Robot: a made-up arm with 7 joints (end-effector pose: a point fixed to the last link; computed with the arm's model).
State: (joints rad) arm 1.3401 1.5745 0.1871 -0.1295 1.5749 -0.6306 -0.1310
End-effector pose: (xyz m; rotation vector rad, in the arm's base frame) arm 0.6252 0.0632 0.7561 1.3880 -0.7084 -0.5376
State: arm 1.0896 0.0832 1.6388 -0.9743 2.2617 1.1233 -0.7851
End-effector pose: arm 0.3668 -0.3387 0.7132 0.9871 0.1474 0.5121
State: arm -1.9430 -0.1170 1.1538 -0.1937 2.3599 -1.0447 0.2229
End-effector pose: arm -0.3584 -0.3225 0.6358 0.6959 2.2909 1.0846
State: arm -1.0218 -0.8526 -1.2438 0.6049 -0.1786 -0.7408 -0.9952
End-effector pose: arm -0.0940 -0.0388 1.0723 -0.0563 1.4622 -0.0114
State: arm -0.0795 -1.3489 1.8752 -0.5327 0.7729 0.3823 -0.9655
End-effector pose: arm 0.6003 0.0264 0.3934 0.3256 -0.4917 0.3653
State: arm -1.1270 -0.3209 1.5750 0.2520 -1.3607 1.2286 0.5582
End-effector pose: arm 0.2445 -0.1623 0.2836 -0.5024 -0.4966 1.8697
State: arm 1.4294 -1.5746 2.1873 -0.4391 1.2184 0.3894 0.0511
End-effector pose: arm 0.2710 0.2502 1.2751 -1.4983 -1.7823 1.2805
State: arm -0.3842 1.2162 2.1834 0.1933 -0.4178 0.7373 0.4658
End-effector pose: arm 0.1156 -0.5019 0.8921 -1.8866 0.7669 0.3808
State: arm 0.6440 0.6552 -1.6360 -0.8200 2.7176 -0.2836 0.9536
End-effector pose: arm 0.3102 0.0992 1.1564 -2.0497 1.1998 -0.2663
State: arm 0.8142 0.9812 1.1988 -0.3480 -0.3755 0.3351 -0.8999
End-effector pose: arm 0.4324 -0.3492 0.3223 -0.1177 -1.4099 -2.4154
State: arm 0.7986 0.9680 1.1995 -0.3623 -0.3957 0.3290 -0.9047
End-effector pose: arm 0.4288 -0.3557 0.3216 -0.1449 -1.4367 -2.4193
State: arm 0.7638 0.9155 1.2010 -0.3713 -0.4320 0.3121 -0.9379
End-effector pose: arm 0.4288 -0.3719 0.3226 -0.1830 -1.5064 -2.3978
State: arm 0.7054 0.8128 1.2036 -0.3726 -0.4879 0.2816 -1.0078
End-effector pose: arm 0.4364 -0.3990 0.3272 -0.2185 -1.6321 -2.3352
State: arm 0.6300 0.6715 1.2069 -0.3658 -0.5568 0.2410 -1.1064
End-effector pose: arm 0.4559 -0.4300 0.3357 -0.2221 -1.7961 -2.2269
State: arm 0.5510 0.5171 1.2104 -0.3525 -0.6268 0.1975 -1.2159
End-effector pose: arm 0.4872 -0.4548 0.3461 -0.1744 -1.9586 -2.0883
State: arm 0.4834 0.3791 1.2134 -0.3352 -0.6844 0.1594 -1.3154
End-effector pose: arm 0.5233 -0.4665 0.3549 -0.0885 -2.0804 -1.9523
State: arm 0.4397 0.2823 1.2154 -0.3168 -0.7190 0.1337 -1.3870
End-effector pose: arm 0.5531 -0.4674 0.3602 -0.0042 -2.1456 -1.8518
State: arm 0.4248 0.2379 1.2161 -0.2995 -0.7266 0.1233 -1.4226
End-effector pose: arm 0.5690 -0.4643 0.3621 0.0442 -2.1621 -1.8022
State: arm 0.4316 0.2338 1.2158 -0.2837 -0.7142 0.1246 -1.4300
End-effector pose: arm 0.5729 -0.4616 0.3621 0.0560 -2.1489 -1.7922
